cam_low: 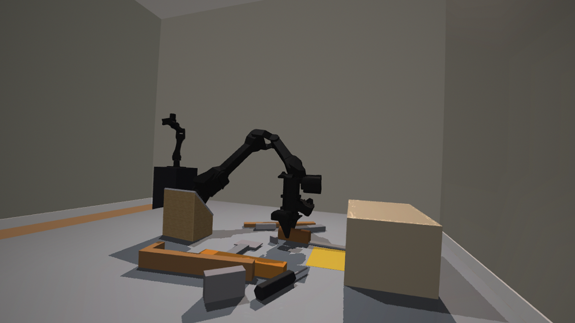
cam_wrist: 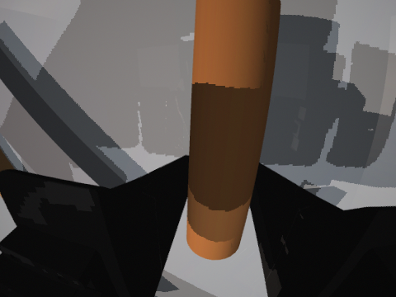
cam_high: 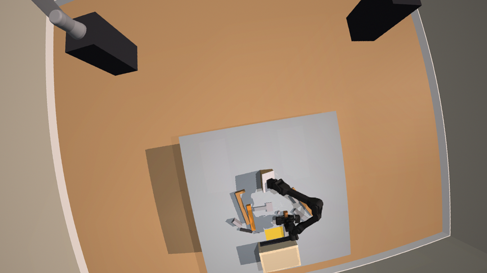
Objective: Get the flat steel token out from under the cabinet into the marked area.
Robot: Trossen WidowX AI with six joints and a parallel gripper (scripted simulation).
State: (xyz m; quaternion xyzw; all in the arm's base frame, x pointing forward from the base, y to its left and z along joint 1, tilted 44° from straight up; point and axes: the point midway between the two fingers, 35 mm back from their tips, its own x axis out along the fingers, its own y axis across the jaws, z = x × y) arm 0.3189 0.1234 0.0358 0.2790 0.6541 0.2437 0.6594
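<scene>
Now: the grey cube 3 cm behind my gripper tip and 5 cm to the right of it. Round my gripper tip: grey bar: 2 cm ahead, 13 cm to the left; then orange stick: 9 cm behind, 15 cm to the left; then grey t-shaped piece: 9 cm behind, 17 cm to the right.
</scene>
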